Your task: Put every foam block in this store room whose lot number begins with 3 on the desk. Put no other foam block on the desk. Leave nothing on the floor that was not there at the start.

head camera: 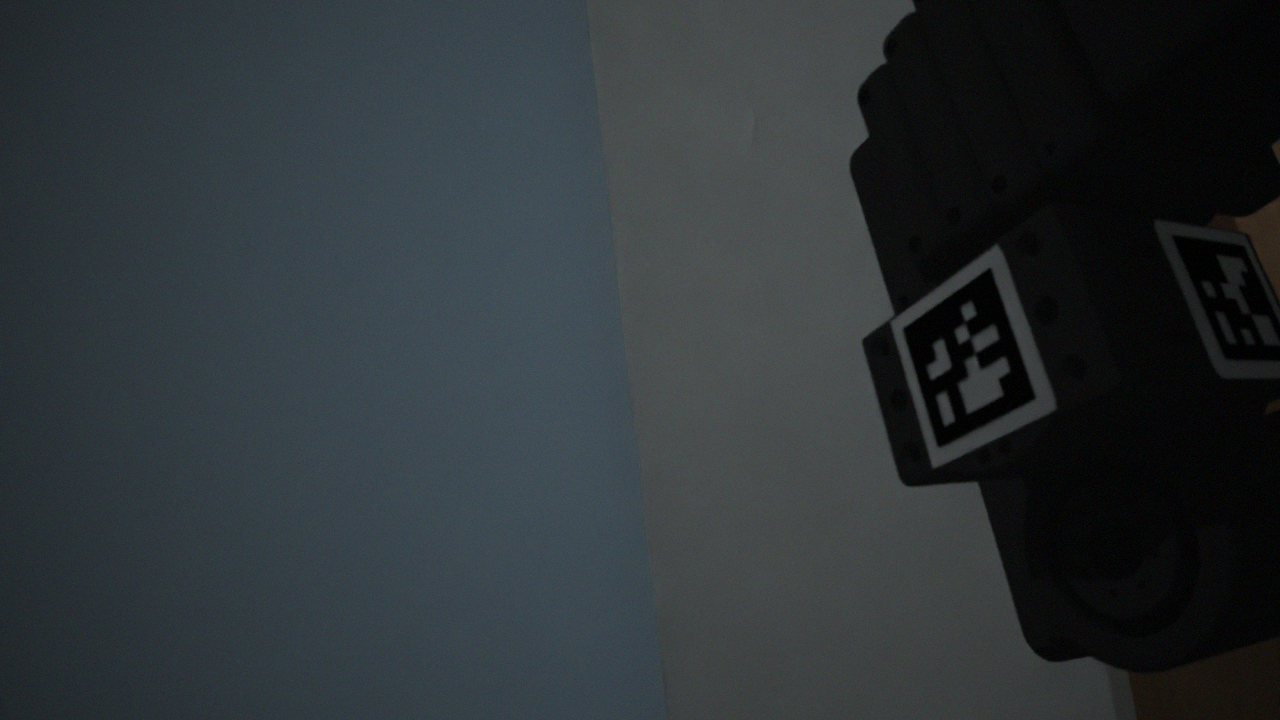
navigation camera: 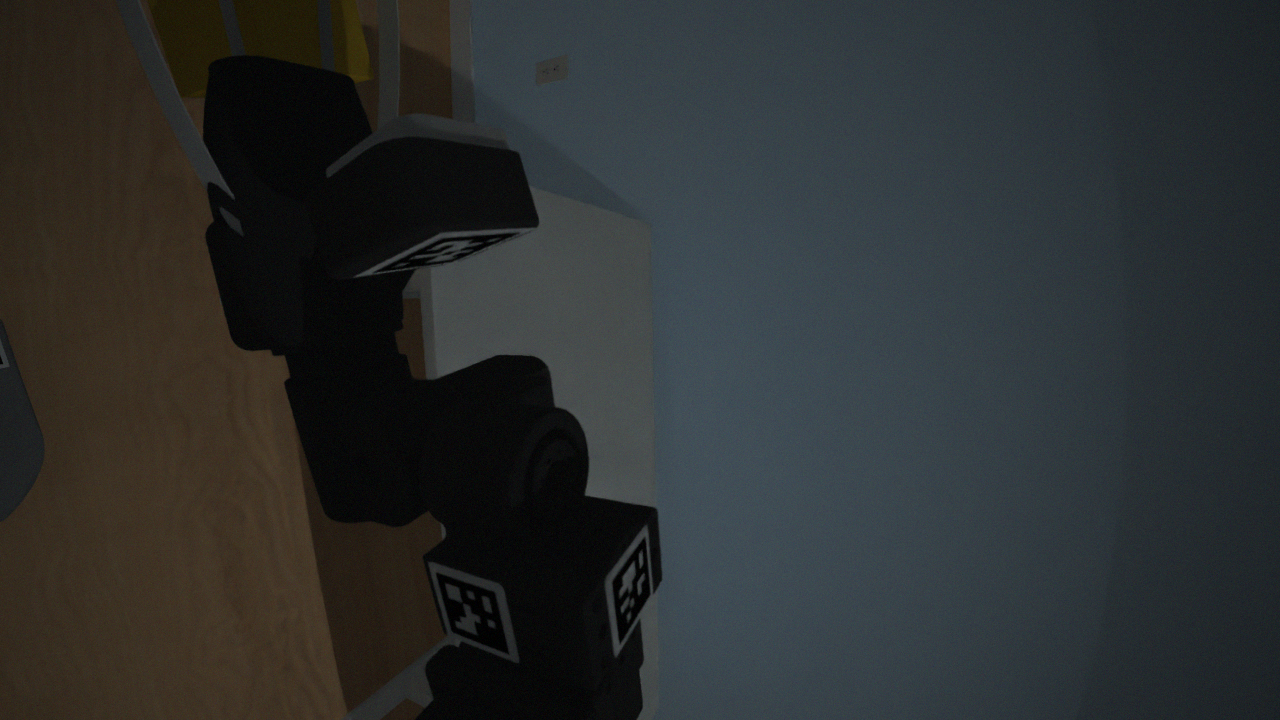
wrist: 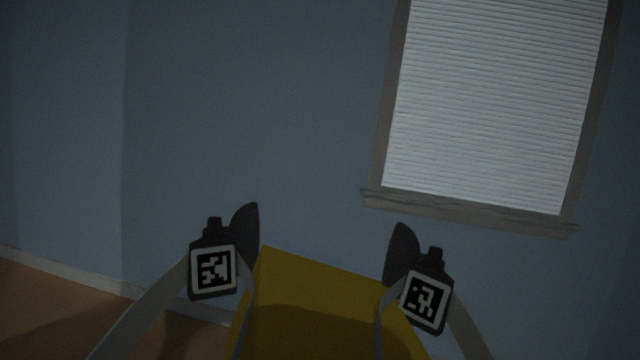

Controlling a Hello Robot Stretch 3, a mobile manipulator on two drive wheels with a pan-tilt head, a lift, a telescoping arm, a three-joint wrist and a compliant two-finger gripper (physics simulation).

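Frame: origin at the robot's base, x ahead, y right, z down, level; centimetres.
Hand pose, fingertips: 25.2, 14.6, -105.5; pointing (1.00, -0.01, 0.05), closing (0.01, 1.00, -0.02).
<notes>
After its pixels a point has its place, as x, y, z.
A yellow foam block [wrist: 320,305] [navigation camera: 277,35] @[13.2, 14.3, -106.1] is between the two fingers of my gripper [wrist: 324,239] @[25.2, 14.6, -105.4], which is shut on it in the wrist view. No lot number shows on the block's visible faces. In the navigation camera view the fingertips are cut off at the top edge. The pale desk [head camera: 751,358] @[-39.0, 86.9, -72.0] [navigation camera: 572,304] @[-7.2, 85.6, -72.0] lies along the blue wall. My dark wrist hangs in front of part of the desk in the head and navigation camera views. No block shows on the visible part of the desk.
The blue wall [head camera: 313,358] @[-55.6, 124.9, -119.0] [navigation camera: 895,358] @[-27.3, 128.0, -133.8] [wrist: 250,125] runs behind the desk. A window with a blind [wrist: 495,100] is at the right of the wrist view. A wall outlet [navigation camera: 551,69] @[57.3, 136.9, -40.0] and the wooden floor [navigation camera: 134,537] @[-41.8, 25.9, 0.0] [wrist: 40,310] also show.
</notes>
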